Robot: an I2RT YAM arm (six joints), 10 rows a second.
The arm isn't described. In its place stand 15 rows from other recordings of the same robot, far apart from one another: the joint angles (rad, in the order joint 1, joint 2, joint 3, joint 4, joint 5, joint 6), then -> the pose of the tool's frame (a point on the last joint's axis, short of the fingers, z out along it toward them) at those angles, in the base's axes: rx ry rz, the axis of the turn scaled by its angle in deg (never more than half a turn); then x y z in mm.
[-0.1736 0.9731 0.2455 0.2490 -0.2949 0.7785] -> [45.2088, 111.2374, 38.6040, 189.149, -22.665, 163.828]
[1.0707 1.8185 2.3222 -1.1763 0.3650 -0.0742] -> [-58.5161, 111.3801, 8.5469, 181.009, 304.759, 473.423]
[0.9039 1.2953 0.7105 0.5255 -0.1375 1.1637] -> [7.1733, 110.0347, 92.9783, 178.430, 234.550, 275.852]
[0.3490 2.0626 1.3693 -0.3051 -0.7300 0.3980] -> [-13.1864, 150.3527, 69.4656, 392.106, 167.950, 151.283]
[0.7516 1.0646 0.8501 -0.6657 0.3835 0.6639] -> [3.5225, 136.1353, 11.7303, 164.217, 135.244, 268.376]
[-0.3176 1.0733 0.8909 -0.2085 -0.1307 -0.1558] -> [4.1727, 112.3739, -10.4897, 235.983, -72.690, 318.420]
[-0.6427 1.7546 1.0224 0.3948 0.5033 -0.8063] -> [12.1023, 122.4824, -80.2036, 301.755, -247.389, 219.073]
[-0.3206 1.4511 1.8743 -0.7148 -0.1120 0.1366] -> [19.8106, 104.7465, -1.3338, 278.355, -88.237, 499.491]
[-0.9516 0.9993 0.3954 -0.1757 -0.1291 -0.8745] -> [1.6344, 141.3493, -41.1164, 114.398, -152.618, 168.973]
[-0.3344 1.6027 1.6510 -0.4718 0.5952 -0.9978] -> [-17.2708, 126.1492, -79.9845, 337.828, -138.508, 406.601]
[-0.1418 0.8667 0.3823 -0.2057 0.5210 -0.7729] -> [-25.8136, 133.7885, -60.4631, 170.475, -42.236, 186.963]
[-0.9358 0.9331 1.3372 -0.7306 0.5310 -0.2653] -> [59.9088, 102.7557, -73.5033, 82.571, -142.459, 443.537]
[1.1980 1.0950 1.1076 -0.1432 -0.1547 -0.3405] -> [-74.9173, 67.5403, 43.7954, 86.508, 236.264, 397.043]
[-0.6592 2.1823 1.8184 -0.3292 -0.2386 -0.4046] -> [9.1912, 129.0611, -17.4068, 404.670, -302.904, 229.149]
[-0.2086 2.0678 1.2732 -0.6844 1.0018 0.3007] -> [41.9217, 145.9022, -82.6740, 354.663, -105.730, 119.980]
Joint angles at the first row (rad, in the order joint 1, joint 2, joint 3, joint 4, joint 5, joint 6):
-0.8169 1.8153 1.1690 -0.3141 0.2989 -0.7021
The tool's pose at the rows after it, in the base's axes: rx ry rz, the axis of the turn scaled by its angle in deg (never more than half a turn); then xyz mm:
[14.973, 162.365, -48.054, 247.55, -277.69, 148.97]
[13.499, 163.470, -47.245, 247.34, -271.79, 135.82]
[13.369, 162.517, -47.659, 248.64, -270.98, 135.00]
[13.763, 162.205, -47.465, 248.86, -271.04, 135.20]
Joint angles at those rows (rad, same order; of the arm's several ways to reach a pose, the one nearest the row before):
-0.8146 1.8690 1.1172 -0.2916 0.2977 -0.7116
-0.8040 1.8839 1.0813 -0.2592 0.2985 -0.7174
-0.8001 1.8835 1.0733 -0.2367 0.2958 -0.7158
-0.8001 1.8832 1.0733 -0.2348 0.2924 -0.7101

